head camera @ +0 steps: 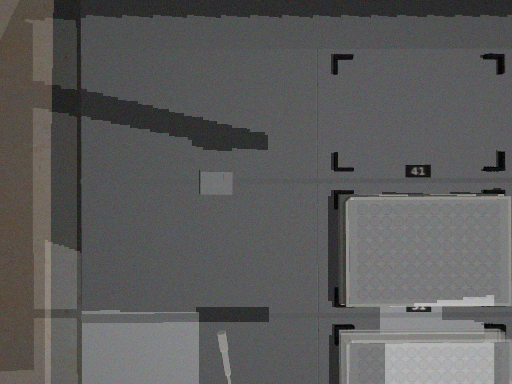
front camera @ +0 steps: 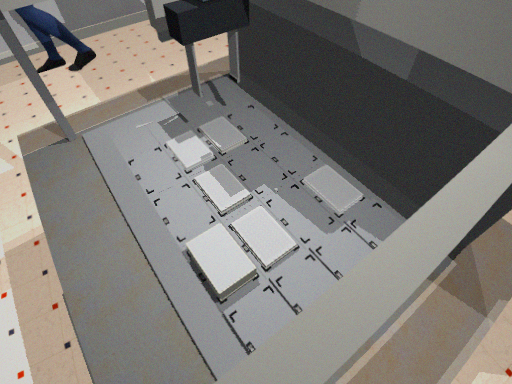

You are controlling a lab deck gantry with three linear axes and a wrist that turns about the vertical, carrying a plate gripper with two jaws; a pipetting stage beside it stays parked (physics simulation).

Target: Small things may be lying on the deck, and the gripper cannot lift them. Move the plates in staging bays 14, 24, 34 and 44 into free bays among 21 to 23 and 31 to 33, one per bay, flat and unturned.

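Places are measured from the robot's base along level axes (x ahead, y left, z up), in metres.
Pixels of known places: gripper, fingertip midpoint: (front camera: 216, 86); robot's base, origin of the base link: (front camera: 130, 162).
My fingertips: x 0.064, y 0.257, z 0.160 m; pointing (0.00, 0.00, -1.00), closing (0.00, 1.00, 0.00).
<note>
For each thing: its middle in the pictures, then the offset to it from my fingertips. "*": a spot on its surface instead.
- taller pale block, body centre: (front camera: 220, 259) 0.328 m ahead, 0.214 m right, 0.139 m down
- small pale disc, body centre: (front camera: 276, 189) 0.246 m ahead, 0.003 m right, 0.158 m down
- thin pale stick, body centre: (head camera: 226, 363) 0.153 m back, 0.090 m right, 0.157 m down
- small light rectangle, surface spot: (head camera: 216, 183) * 0.160 m back, 0.052 m left, 0.159 m down
My gripper (front camera: 216, 87) is open and empty, raised at the back left of the deck. It does not show in the head view. A plate (front camera: 223, 134) (head camera: 425, 250) lies flat in bay 31. Another plate (front camera: 189, 151) (head camera: 425, 362) lies in bay 21 beside it, cut off at the bottom of the head view. A plate (front camera: 222, 187) lies flat in bay 22 and another (front camera: 264, 236) in bay 23, both unturned. In the front view bays 14, 24, 34 and 44 at the near right end hold no plates.
A taller pale block (front camera: 220, 257) stands in bay 13. A plate (front camera: 332, 187) lies in bay 43. A small pale disc (front camera: 276, 189) lies between bays 32 and 33. A thin pale stick (head camera: 225, 352) and a small light rectangle (head camera: 216, 183) show left of the bays.
</note>
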